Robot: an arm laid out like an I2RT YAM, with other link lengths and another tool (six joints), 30 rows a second.
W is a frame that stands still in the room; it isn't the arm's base.
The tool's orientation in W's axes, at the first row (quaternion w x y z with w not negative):
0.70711 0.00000 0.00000 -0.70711
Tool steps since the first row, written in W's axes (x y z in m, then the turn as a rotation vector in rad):
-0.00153 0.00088 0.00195 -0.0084 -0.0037 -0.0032
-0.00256 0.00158 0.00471 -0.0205 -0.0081 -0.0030
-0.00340 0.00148 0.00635 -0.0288 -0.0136 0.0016
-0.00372 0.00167 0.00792 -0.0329 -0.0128 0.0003
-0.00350 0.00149 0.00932 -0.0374 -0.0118 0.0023
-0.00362 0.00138 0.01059 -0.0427 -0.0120 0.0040
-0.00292 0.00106 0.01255 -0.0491 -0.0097 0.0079
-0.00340 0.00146 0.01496 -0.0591 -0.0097 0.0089
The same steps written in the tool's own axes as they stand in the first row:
-0.00088 -0.00153 0.00195 0.0037 -0.0084 -0.0032
-0.00158 -0.00256 0.00471 0.0081 -0.0205 -0.0030
-0.00148 -0.00340 0.00635 0.0136 -0.0288 0.0016
-0.00167 -0.00372 0.00792 0.0128 -0.0329 0.0003
-0.00149 -0.00350 0.00932 0.0118 -0.0374 0.0023
-0.00138 -0.00362 0.01059 0.0120 -0.0427 0.0040
-0.00106 -0.00292 0.01255 0.0097 -0.0491 0.0079
-0.00146 -0.00340 0.01496 0.0097 -0.0591 0.0089

